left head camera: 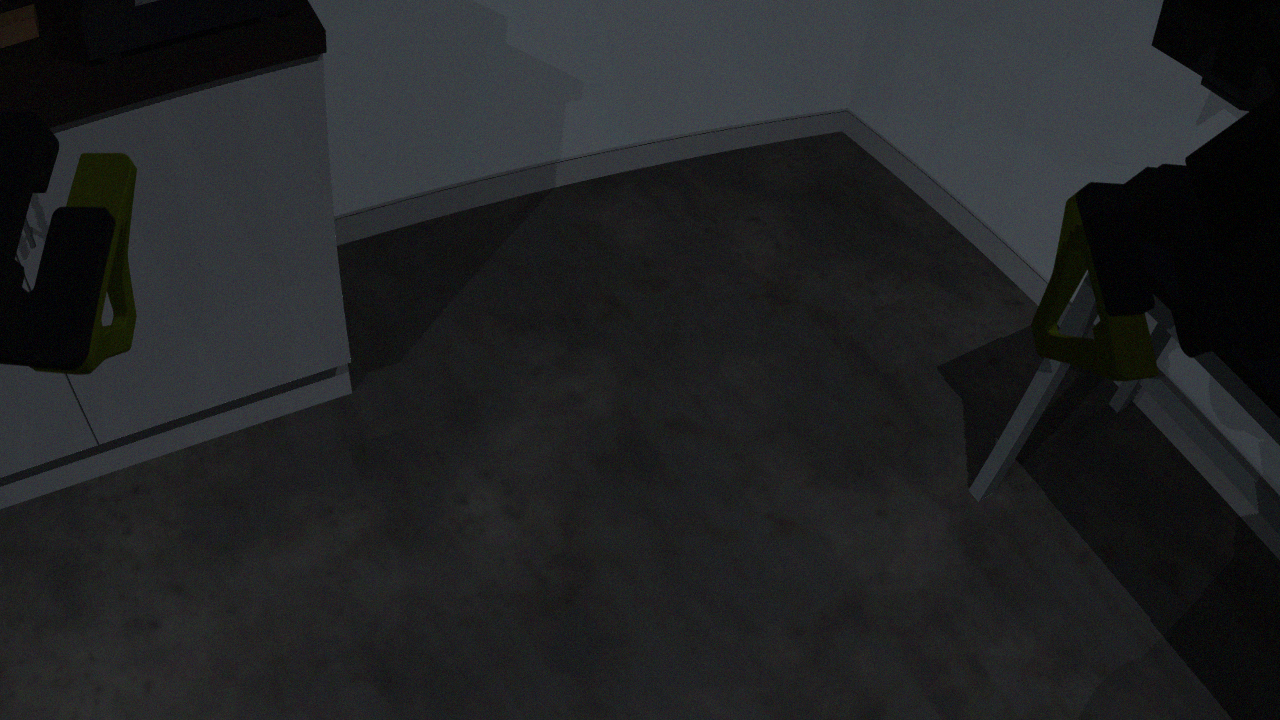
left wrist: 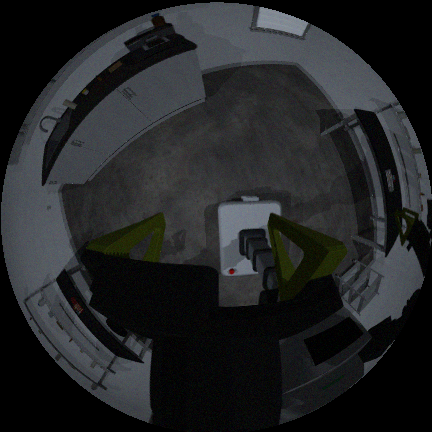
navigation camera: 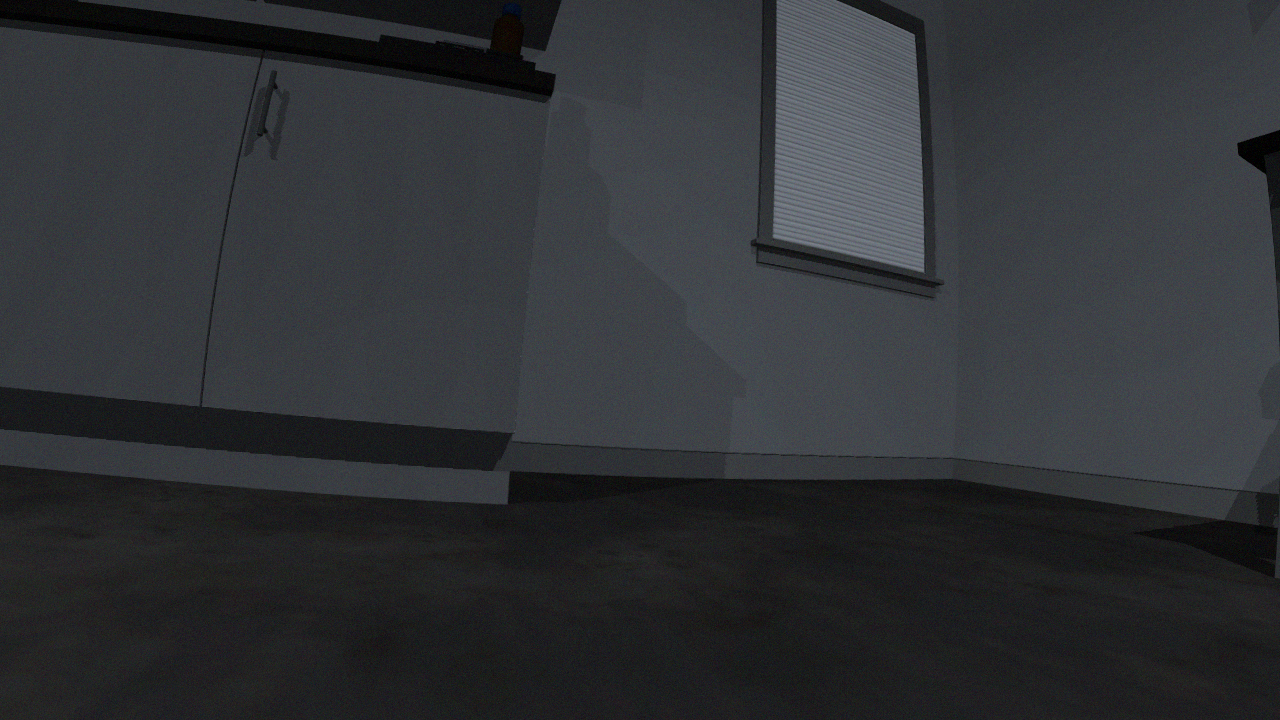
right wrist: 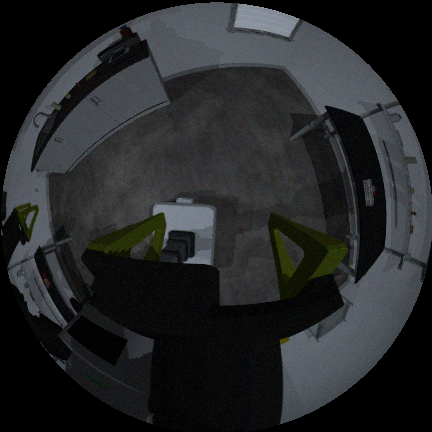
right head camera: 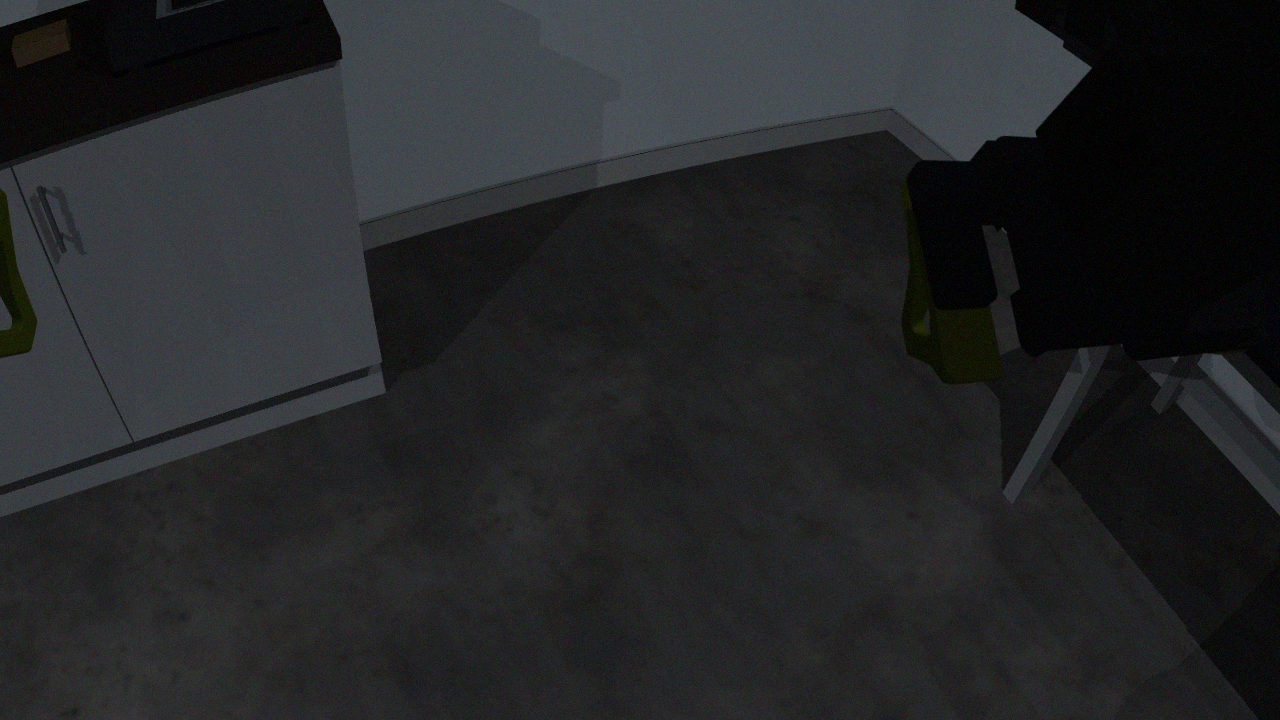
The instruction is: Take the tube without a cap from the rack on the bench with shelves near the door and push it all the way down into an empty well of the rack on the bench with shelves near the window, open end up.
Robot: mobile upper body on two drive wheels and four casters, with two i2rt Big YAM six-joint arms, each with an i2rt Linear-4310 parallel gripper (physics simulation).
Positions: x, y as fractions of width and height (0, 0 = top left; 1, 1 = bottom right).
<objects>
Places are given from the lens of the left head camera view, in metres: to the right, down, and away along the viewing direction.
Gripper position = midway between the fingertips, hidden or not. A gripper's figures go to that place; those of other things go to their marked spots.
my left gripper (left head camera: 0.02, 0.45): -0.23, -0.01, 0.27
my right gripper (left head camera: 0.87, 0.46): 0.21, -0.01, 0.35
</objects>
